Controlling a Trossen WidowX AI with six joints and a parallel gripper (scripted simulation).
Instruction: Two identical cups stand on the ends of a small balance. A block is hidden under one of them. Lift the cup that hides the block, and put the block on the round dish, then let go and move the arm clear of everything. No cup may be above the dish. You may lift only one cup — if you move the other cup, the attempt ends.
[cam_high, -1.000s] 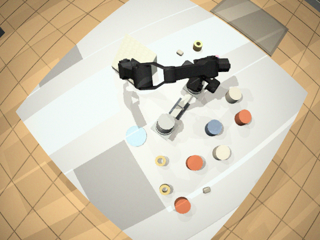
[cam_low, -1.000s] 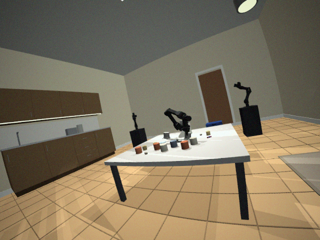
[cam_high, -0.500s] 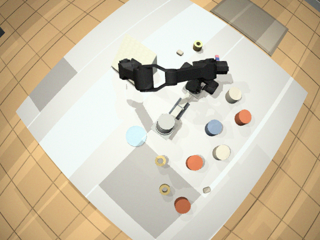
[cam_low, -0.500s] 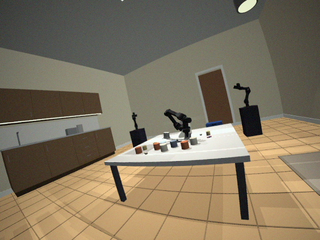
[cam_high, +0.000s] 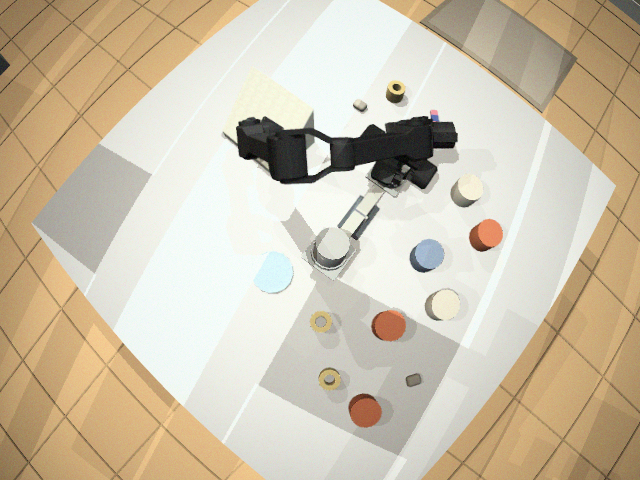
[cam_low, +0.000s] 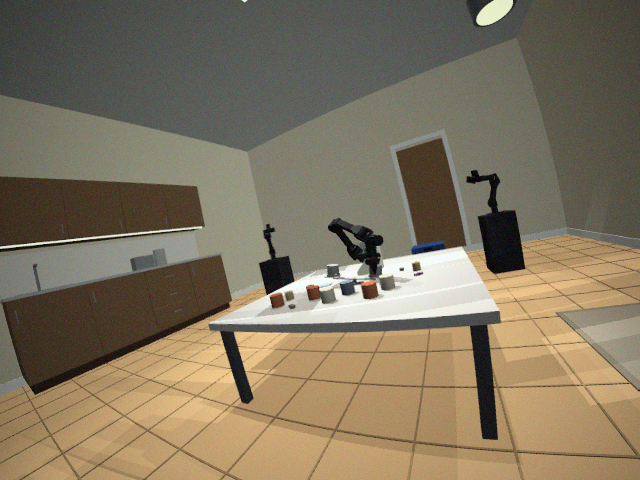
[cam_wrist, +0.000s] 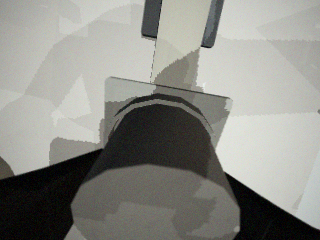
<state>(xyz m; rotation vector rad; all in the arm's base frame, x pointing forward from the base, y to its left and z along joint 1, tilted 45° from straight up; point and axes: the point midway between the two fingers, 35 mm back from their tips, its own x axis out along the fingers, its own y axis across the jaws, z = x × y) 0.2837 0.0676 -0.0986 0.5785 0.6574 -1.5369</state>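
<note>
Now: the pink-blue eraser 230 mm to the left of my gripper tip, 40 mm below it and 10 mm ahead of it. Also, from my gripper tip: blue cup (210 mm ahead, 120 mm to the right, 10 mm below); small green block (10 mm below); small balance (140 mm to the right, 10 mm below, 10 mm ahead).
</note>
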